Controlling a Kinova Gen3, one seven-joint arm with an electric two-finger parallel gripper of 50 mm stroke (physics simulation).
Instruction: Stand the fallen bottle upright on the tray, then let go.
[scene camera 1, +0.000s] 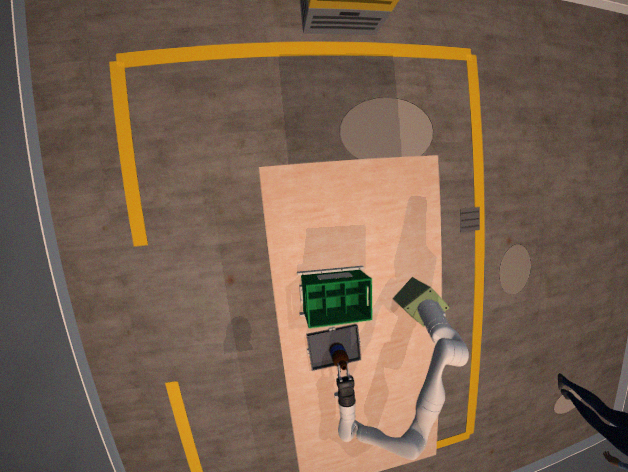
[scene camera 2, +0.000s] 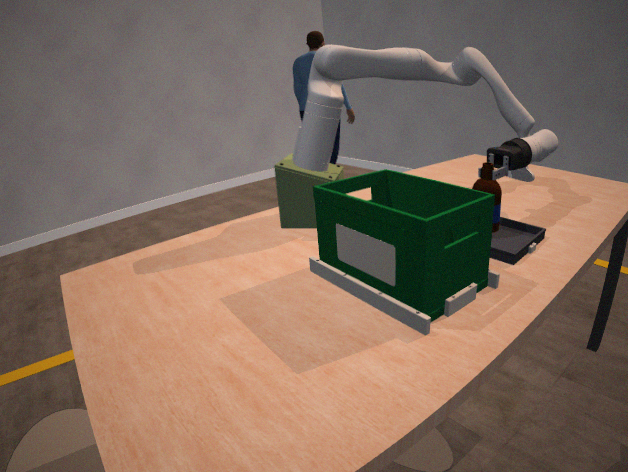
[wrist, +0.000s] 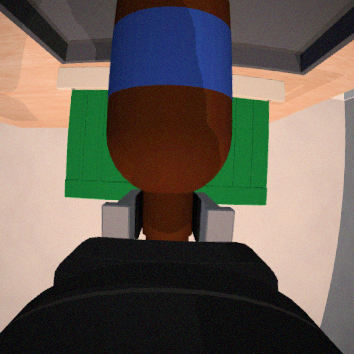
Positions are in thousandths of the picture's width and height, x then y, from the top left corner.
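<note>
My gripper (scene camera 2: 775, 370) is in sight of scene camera 2, and it also appears in the wrist view (wrist: 473, 586). Scene camera 2 shows me a brown bottle (scene camera 2: 773, 391) as well.
</note>
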